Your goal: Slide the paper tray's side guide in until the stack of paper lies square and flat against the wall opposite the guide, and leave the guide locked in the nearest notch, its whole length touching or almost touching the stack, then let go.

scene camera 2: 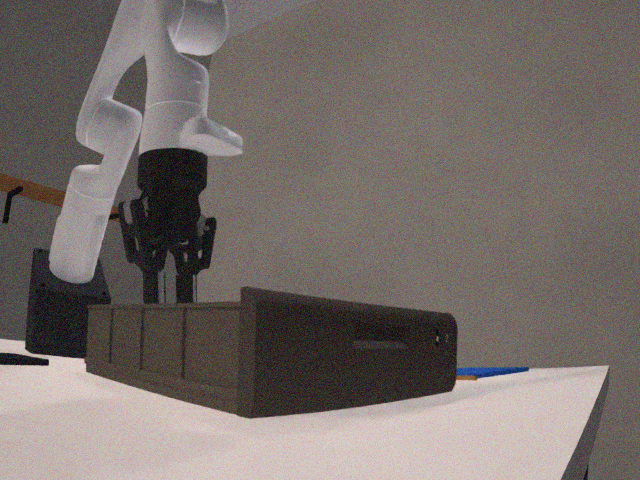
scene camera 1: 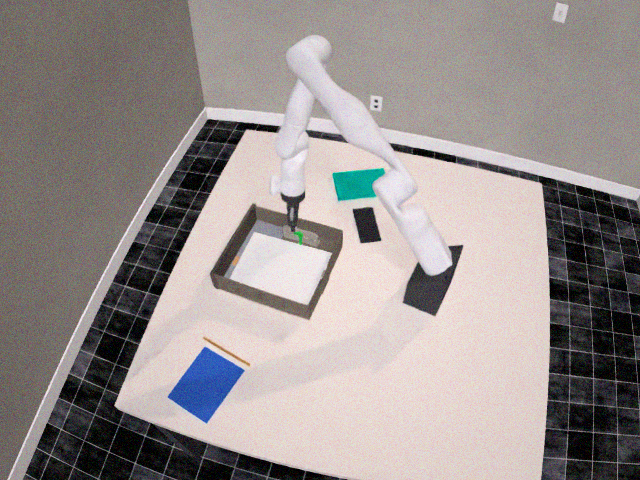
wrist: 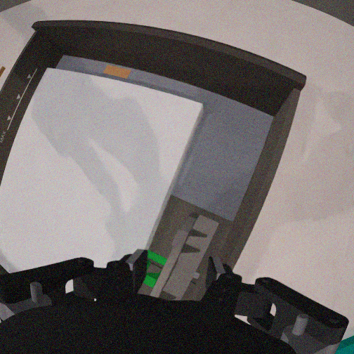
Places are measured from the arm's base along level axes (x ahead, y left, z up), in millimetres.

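Where they show: gripper, fingertip midpoint: point(scene camera 1: 293, 225); arm's base, origin of the base link: point(scene camera 2: 71, 270) point(scene camera 1: 437, 264).
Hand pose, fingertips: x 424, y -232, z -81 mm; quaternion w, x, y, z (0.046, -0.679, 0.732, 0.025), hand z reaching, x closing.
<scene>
Each offset is from my fingertips to the top centre of the thing. "spot": to the spot under its first point.
The paper tray {15 mm up, 52 mm ahead, 105 mm left} point(scene camera 1: 263, 301) point(scene camera 2: 336, 372) point(wrist: 175, 55) is a dark brown open box. A white stack of paper {41 mm down, 45 mm ahead, 136 mm left} point(scene camera 1: 281, 266) point(wrist: 100, 140) lies flat in it, its long edge along the wall opposite the guide; contact there is unclear. The side guide {1 mm up, 17 mm back, 23 mm left} point(scene camera 1: 310, 238) point(wrist: 191, 257) is a grey-brown ribbed piece, apart from the stack by a narrow strip. A green part {spot: 41 mm down, 16 mm back, 16 mm left} point(scene camera 1: 299, 237) point(wrist: 156, 265) shows between them. My gripper point(scene camera 1: 293, 230) point(scene camera 2: 169, 299) point(wrist: 176, 266) is half open, one fingertip on each side of the guide, holding nothing. Its tips are hidden behind the tray wall in scene camera 2. The notch is hidden.
A teal sheet {62 mm down, 247 mm back, 254 mm right} point(scene camera 1: 356, 184) and a black slab {73 mm down, 246 mm back, 60 mm right} point(scene camera 1: 367, 225) lie on the table beyond the tray. The arm stands on a dark base plate point(scene camera 1: 426, 294) point(scene camera 2: 56, 320). A blue sheet {73 mm down, 271 mm ahead, 529 mm left} point(scene camera 1: 206, 384) point(scene camera 2: 496, 370) and a thin brown stick {74 mm down, 212 mm ahead, 414 mm left} point(scene camera 1: 226, 351) lie on the tray's other side.
</scene>
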